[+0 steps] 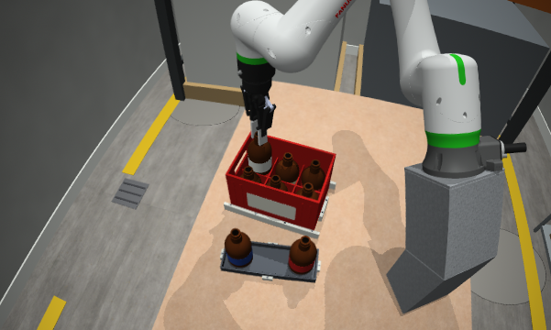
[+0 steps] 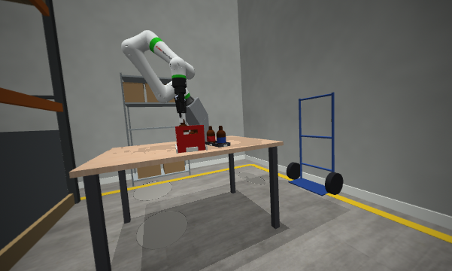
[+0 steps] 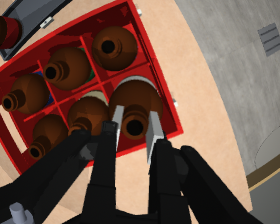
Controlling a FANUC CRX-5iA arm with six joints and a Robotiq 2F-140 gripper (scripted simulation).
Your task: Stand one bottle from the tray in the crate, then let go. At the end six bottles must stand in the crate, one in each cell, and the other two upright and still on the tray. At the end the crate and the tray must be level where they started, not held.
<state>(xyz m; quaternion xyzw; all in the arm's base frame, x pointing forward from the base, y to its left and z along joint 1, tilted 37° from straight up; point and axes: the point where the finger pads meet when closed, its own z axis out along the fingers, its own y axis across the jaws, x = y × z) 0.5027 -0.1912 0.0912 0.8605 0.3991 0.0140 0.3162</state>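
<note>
My gripper is now 9 cm above the white-banded bottle. From my hand the other things lie so: red-labelled bottle (16 cm behind, 29 cm to the left, 15 cm below); then tray (7 cm behind, 29 cm to the left, 22 cm below); then crate (8 cm behind, 6 cm to the left, 15 cm below).
</note>
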